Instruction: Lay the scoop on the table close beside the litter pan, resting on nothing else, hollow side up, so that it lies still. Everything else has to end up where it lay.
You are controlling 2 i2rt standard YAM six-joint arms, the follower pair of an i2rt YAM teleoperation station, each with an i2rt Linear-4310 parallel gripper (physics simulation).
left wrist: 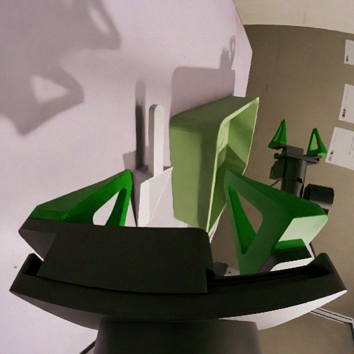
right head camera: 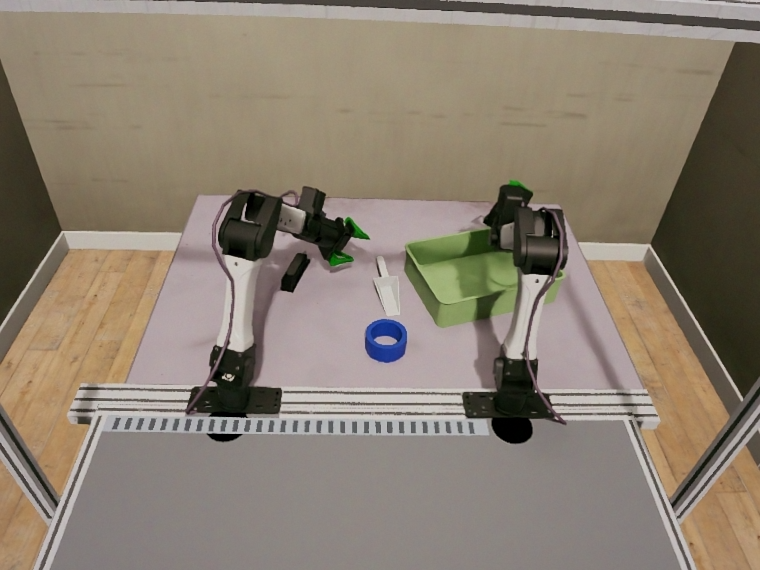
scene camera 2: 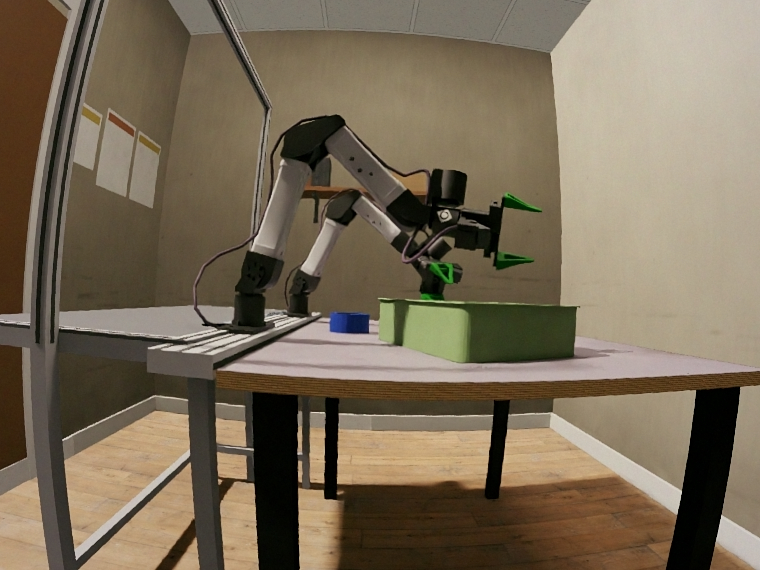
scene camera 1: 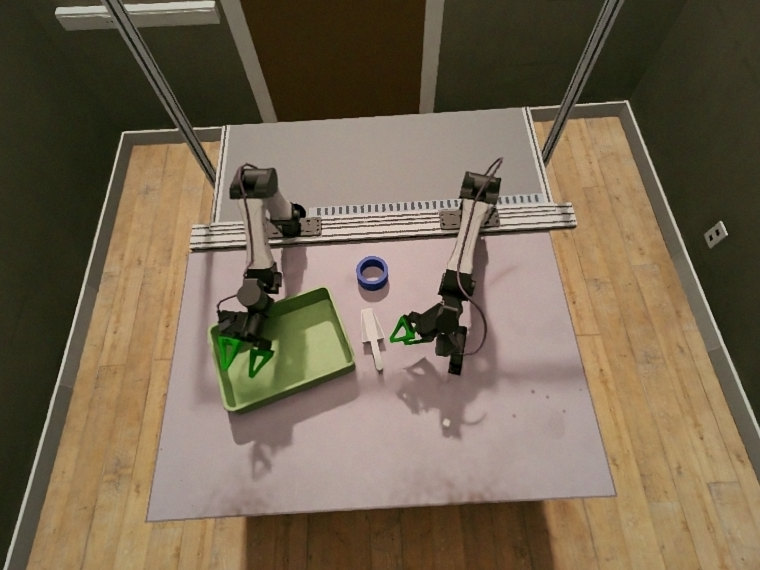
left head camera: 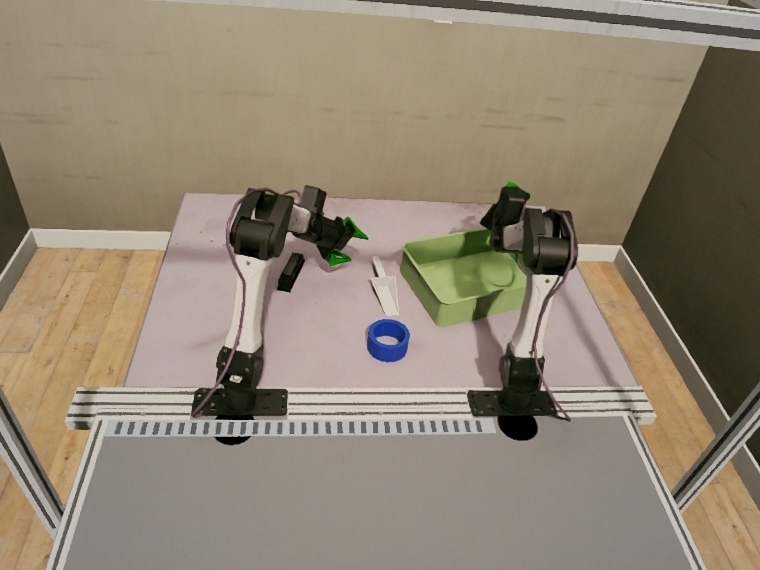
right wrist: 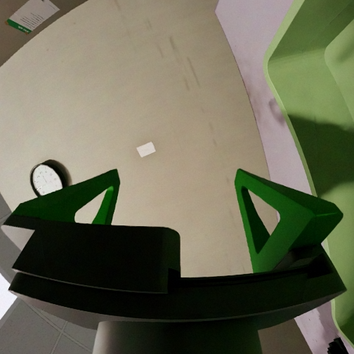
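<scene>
The white scoop lies on the table, hollow side up, close beside the green litter pan, with a narrow gap between them. Its handle points to the far side in the head views. My left gripper is open and empty, above the table beside the scoop's handle, apart from it. My right gripper is open and empty, high above the pan's far end.
A blue ring stands near the scoop's blade end. A black block lies near the left arm's wrist. A small white cube lies on the table in scene camera 1.
</scene>
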